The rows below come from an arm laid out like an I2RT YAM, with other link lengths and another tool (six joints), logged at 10 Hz.
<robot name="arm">
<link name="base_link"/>
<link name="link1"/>
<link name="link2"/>
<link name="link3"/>
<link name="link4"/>
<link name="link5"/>
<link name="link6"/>
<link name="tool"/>
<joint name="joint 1" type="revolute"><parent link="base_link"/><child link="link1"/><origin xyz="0.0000 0.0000 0.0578"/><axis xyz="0 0 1"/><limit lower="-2.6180" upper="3.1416"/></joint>
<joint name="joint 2" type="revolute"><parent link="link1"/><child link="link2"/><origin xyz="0.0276 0.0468 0.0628" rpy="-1.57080 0.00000 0.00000"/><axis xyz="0 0 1"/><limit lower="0.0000" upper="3.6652"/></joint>
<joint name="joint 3" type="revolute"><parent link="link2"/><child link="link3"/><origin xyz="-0.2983 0.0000 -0.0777" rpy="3.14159 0.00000 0.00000"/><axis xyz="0 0 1"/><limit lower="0.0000" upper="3.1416"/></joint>
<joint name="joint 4" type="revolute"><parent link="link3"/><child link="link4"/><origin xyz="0.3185 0.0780 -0.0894"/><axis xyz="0 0 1"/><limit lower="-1.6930" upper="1.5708"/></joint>
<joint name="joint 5" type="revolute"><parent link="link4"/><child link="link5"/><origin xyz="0.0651 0.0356 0.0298" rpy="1.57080 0.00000 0.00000"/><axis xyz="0 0 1"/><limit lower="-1.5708" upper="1.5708"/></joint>
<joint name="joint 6" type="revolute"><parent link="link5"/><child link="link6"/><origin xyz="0.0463 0.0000 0.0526" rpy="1.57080 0.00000 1.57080"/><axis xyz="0 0 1"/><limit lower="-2.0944" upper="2.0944"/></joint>
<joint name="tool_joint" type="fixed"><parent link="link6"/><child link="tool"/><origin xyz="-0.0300 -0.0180 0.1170" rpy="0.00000 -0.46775 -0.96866"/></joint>
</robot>
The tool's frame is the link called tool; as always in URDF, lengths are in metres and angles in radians.
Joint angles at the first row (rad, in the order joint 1, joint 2, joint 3, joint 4, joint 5, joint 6):
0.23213, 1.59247, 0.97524, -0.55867, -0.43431, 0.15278
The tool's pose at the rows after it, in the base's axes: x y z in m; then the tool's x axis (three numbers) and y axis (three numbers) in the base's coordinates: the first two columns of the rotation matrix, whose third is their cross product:
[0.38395 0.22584 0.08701 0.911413 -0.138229 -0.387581 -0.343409 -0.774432 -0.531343]
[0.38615 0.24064 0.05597 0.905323 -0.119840 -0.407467 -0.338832 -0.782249 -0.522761]
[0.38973 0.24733 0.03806 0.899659 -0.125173 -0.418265 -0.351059 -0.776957 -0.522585]
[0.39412 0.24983 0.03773 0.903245 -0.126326 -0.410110 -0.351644 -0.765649 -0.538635]
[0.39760 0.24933 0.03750 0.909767 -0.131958 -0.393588 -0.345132 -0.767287 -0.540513]
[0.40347 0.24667 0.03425 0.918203 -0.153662 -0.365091 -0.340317 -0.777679 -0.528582]
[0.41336 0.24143 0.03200 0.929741 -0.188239 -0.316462 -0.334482 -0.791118 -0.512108]
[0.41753 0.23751 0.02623 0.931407 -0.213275 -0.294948 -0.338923 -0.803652 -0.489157]
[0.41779 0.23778 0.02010 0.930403 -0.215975 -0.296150 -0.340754 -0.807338 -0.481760]
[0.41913 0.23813 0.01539 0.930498 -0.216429 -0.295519 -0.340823 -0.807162 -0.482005]
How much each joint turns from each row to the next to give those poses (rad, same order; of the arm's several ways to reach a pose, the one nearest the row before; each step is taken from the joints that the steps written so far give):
0.02250, 0.07552, -0.00154, 0.04844, 0.00038, -0.00343
0.03206, 0.09080, 0.00040, 0.07439, -0.00038, 0.01336
0.01333, 0.05303, 0.00001, 0.05417, 0.00000, 0.02515
0.00077, 0.00801, 0.00036, 0.02901, -0.00763, 0.01413
0.00000, 0.00115, -0.00036, 0.01638, 0.01106, -0.00038
0.00190, 0.00496, 0.00001, 0.02250, 0.03700, -0.00001
0.00041, 0.00228, -0.00002, 0.03320, 0.05685, -0.00036
0.00265, 0.00954, 0.00000, 0.01374, 0.04234, -0.00002
0.00268, 0.01489, 0.00001, 0.00954, 0.00725, 0.00001
-0.00002, 0.01372, -0.00001, 0.01448, 0.00037, 0.00037

